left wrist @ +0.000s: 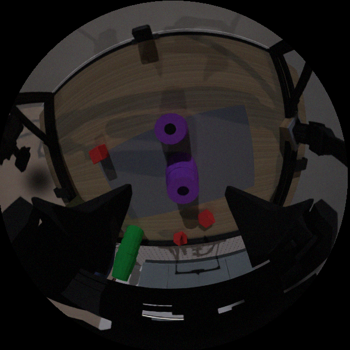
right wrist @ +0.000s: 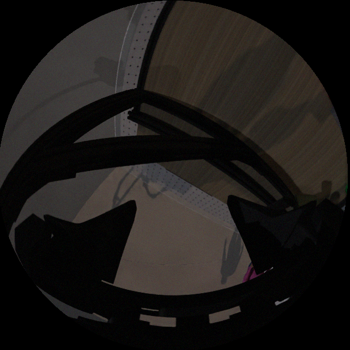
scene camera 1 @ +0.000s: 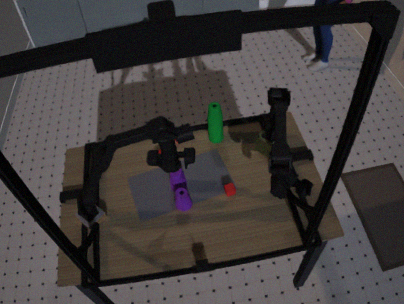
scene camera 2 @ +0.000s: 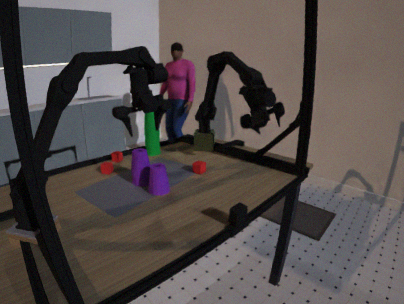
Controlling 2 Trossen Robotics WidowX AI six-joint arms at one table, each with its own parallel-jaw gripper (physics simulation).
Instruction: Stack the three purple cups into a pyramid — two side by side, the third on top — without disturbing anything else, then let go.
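Seen in the pictures: left gripper, fingertip midpoint: point(scene camera 2: 144, 133); right gripper, fingertip midpoint: point(scene camera 2: 269, 129); left arm's base, link origin: point(scene camera 1: 89, 213) point(scene camera 2: 32, 223); right arm's base, link origin: point(scene camera 1: 270, 135) point(scene camera 2: 204, 131).
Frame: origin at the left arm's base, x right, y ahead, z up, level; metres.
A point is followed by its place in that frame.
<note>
A purple cup point(scene camera 1: 183, 200) @[z 0.031, x 0.298, y 0.298 m] point(scene camera 2: 159, 181) @[z 0.007, x 0.287, y 0.285 m] point(left wrist: 170, 116) stands upside down at the grey mat's point(scene camera 1: 145, 202) @[z -0.041, x 0.134, y 0.214 m] point(scene camera 2: 107, 200) @[z -0.041, x 0.121, y 0.221 m] point(left wrist: 230, 145) edge. Close behind it, a taller purple form point(scene camera 1: 176, 177) @[z 0.067, x 0.216, y 0.353 m] point(scene camera 2: 140, 169) @[z 0.023, x 0.206, y 0.341 m] point(left wrist: 182, 172) stands on the mat. A rim line shows partway up it in the left wrist view; it looks like one upside-down cup over another. Whether it touches the front cup is unclear. My left gripper point(scene camera 1: 171, 158) point(scene camera 2: 144, 132) @[z 0.153, x 0.231, y 0.343 m] point(left wrist: 180, 190) is open and empty above the cups. My right gripper point(scene camera 1: 292, 190) point(scene camera 2: 269, 129) @[z 0.118, x 0.691, y 0.582 m] point(right wrist: 182, 203) is open and empty at the right, away from them.
A green bottle point(scene camera 1: 215, 122) point(scene camera 2: 153, 135) point(left wrist: 128, 252) stands at the back. One red cube point(scene camera 1: 230, 189) @[z -0.001, x 0.410, y 0.478 m] point(scene camera 2: 199, 167) @[z -0.011, x 0.403, y 0.462 m] point(left wrist: 98, 153) lies right of the cups; two more, one point(scene camera 2: 106, 167) @[z -0.010, x 0.027, y 0.425 m] nearer than the other point(scene camera 2: 117, 156) @[z -0.012, x 0.017, y 0.565 m], lie behind. An olive box point(scene camera 2: 204, 140) @[z 0.016, x 0.405, y 0.756 m] is by the right arm's base.
</note>
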